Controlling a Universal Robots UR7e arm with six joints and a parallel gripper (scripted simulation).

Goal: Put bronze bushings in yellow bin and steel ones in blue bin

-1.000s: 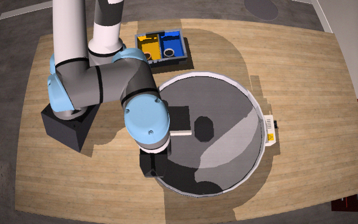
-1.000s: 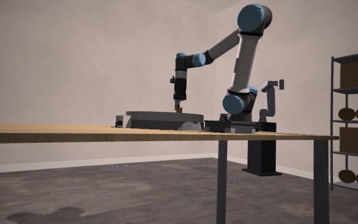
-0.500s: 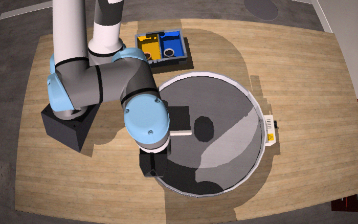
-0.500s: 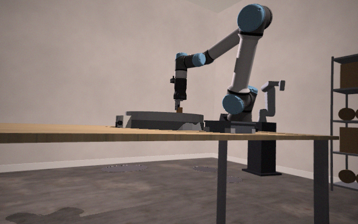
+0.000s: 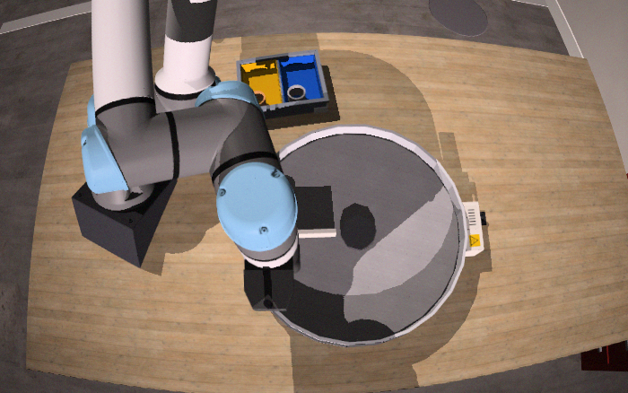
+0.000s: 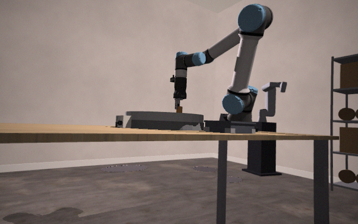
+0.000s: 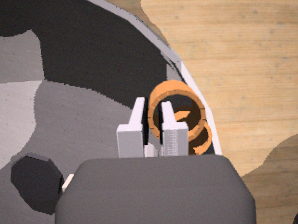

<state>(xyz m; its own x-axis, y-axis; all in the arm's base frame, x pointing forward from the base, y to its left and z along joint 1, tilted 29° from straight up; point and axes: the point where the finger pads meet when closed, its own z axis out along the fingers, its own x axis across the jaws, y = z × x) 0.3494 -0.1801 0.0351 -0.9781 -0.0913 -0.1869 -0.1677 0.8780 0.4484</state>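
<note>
The bin lies 7 cm behind my hand, 43 cm to the left of it and 11 cm below it. The rest, counted from my hand: turntable 12 cm ahead, 12 cm to the left, 8 cm below.
</note>
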